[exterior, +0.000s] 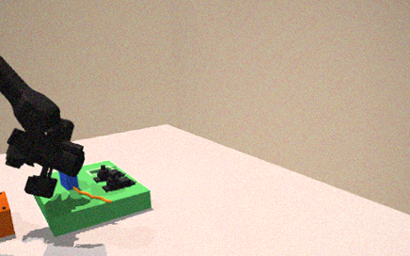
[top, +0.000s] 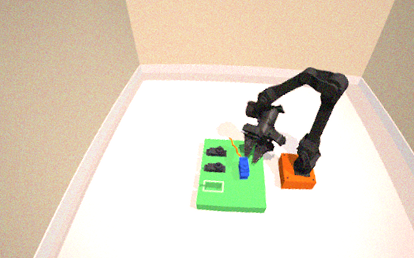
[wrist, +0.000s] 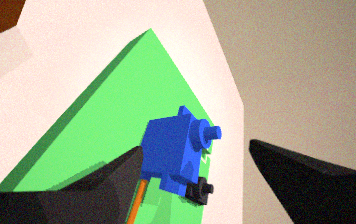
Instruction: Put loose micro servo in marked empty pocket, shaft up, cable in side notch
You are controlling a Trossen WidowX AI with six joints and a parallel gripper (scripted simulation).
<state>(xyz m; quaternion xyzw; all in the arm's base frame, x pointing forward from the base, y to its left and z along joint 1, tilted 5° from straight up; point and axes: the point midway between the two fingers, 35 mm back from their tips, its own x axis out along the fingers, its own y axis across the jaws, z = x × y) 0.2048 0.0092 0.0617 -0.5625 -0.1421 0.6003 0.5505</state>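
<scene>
Right now my gripper tip is 9 cm above the green robot deck and 2 cm short of it.
</scene>
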